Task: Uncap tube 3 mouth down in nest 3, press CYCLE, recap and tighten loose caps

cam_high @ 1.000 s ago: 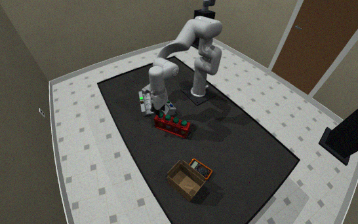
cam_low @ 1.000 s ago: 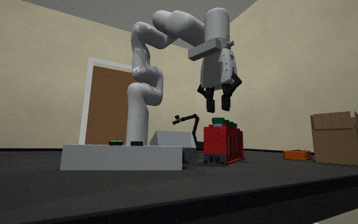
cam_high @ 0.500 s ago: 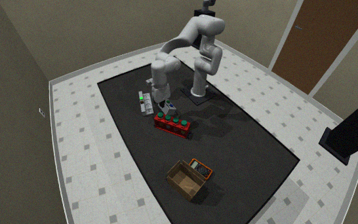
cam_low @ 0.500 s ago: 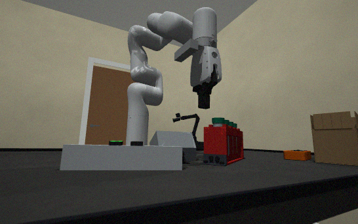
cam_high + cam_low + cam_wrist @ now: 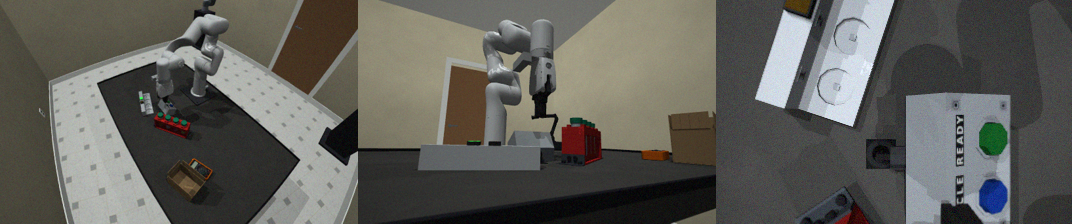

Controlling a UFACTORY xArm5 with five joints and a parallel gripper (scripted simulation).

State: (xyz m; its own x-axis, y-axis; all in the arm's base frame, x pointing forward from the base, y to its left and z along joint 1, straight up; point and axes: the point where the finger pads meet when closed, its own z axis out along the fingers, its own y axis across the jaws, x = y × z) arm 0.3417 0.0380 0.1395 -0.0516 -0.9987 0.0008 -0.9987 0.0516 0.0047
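My gripper is now 50 mm past the green READY key, 40 mm to the left of it and 80 mm above it. The rest, counted from my hand: grey key housing: 30 mm behind, 20 mm to the right, 100 mm below; then blue CYCLE key: 50 mm behind, 80 mm below; then orange meter: 80 mm ahead, 450 mm to the left, 130 mm below.
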